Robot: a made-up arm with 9 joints.
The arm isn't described. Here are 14 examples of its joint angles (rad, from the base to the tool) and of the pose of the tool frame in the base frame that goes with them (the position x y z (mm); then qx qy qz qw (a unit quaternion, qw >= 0)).
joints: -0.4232 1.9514 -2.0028 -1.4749 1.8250 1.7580 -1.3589 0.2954 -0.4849
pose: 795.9 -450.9 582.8 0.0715 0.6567 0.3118 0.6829
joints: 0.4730 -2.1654 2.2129 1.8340 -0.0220 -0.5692 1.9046 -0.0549 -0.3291
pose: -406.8 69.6 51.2 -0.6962 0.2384 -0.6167 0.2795
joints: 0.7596 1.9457 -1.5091 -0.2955 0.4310 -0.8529 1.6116 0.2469 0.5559
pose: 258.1 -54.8 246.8 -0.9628 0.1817 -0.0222 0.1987
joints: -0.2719 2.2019 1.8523 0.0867 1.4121 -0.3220 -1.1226 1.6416 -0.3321
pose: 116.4 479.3 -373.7 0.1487 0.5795 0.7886 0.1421
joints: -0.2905 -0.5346 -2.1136 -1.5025 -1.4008 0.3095 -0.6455 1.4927 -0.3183
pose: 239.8 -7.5 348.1 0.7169 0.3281 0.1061 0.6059
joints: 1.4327 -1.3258 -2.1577 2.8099 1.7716 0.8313 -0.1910 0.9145 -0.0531
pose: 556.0 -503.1 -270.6 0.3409 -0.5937 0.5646 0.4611
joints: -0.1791 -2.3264 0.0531 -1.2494 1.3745 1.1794 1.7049 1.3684 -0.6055
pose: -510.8 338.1 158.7 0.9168 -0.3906 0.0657 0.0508
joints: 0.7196 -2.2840 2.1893 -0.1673 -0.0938 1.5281 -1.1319 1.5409 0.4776
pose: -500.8 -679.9 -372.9 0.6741 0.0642 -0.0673 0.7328
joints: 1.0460 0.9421 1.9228 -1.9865 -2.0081 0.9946 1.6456 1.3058 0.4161
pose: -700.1 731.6 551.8 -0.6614 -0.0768 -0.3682 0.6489
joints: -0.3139 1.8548 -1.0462 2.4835 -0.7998 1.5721 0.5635 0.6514 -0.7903
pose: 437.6 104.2 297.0 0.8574 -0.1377 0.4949 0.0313
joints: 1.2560 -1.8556 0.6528 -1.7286 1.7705 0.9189 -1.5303 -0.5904 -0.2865
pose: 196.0 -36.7 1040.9 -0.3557 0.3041 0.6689 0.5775
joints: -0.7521 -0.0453 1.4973 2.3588 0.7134 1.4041 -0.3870 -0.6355 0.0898
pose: -327.1 170.4 -590.8 0.2874 -0.6517 -0.5913 0.3784
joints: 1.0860 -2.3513 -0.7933 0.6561 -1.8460 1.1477 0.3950 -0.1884 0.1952
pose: -155.0 525.5 81.9 0.7647 -0.2436 -0.2271 0.5517
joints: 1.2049 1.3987 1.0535 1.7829 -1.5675 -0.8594 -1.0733 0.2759 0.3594
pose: -736.3 -277.9 460.1 0.4501 -0.2478 -0.6066 0.6067
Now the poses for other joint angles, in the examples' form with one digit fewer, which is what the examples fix.
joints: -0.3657 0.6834 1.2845 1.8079 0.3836 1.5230 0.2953 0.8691 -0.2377
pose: -98 -306 -391 0.412 -0.863 0.169 0.239
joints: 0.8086 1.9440 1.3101 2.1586 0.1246 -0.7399 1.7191 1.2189 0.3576
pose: -215 -437 153 0.268 -0.944 -0.130 0.141
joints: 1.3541 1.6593 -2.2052 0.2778 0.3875 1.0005 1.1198 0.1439 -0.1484
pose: 195 99 227 -0.593 0.140 -0.004 0.793
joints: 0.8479 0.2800 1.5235 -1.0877 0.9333 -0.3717 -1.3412 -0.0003 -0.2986
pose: -481 499 706 -0.931 -0.154 -0.060 0.325
